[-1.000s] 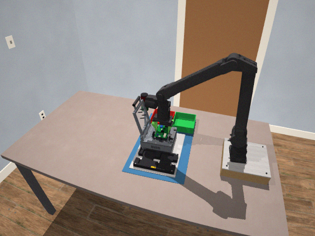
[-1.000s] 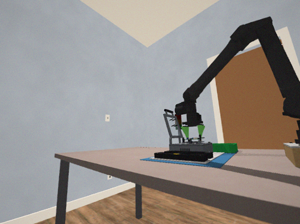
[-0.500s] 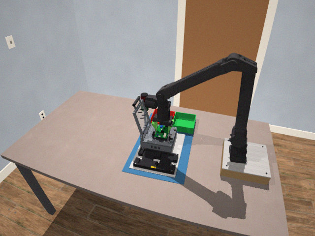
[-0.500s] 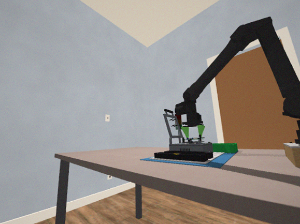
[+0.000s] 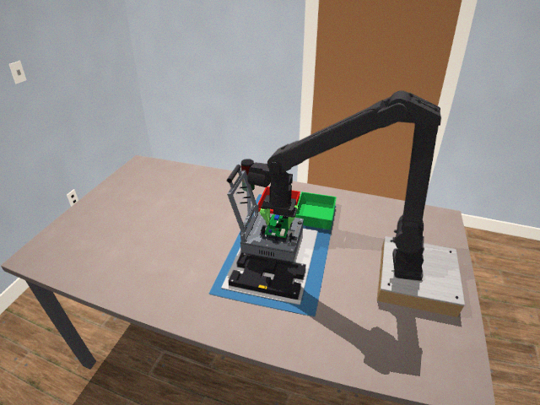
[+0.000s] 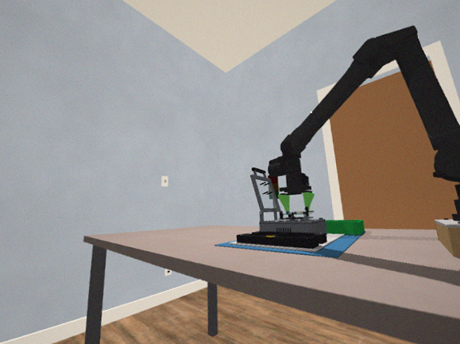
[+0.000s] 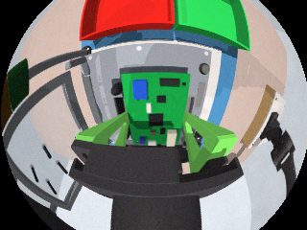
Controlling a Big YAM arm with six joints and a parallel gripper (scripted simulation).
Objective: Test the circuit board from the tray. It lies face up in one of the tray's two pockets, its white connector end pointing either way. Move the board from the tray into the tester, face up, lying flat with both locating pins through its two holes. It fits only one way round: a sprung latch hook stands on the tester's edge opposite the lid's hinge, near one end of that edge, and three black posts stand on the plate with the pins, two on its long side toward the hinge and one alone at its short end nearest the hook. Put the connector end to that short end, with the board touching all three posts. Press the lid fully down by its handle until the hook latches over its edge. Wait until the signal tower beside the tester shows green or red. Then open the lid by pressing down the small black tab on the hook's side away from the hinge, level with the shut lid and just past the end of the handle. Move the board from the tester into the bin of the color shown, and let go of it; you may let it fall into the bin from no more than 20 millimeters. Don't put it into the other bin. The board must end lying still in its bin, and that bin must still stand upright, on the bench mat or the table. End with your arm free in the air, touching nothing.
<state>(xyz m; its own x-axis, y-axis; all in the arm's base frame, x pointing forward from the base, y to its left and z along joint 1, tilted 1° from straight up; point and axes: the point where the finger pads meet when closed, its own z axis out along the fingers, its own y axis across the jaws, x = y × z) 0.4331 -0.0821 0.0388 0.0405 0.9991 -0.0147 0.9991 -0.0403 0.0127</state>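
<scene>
Now: the green circuit board right at my hand. From my hand the other things lie so: red bin: 40 mm ahead, 200 mm to the right, 70 mm below; then tester plate: 10 mm ahead, 10 mm to the left, 20 mm below; then tester lid: 130 mm ahead, 10 mm to the right, 90 mm above.
</scene>
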